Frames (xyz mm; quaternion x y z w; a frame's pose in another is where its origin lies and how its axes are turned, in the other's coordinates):
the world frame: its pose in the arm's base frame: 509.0 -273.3 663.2 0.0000 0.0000 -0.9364 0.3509
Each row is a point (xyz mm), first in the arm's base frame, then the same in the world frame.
Working: the arm's base frame: its pose in the world frame: 204.0 -540.5 -663.2 0.0000 0.0000 0.9364 0.3509

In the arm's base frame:
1: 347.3 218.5 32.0
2: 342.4 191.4 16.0
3: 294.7 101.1 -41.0
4: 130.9 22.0 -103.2
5: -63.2 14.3 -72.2
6: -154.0 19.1 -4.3
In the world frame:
1: -201.3 -477.0 -631.2
2: -179.8 -459.7 -647.2
3: -84.5 -423.0 -704.2
4: 90.9 -471.1 -766.4
5: 242.3 -592.8 -735.4
6: 307.6 -656.1 -667.5

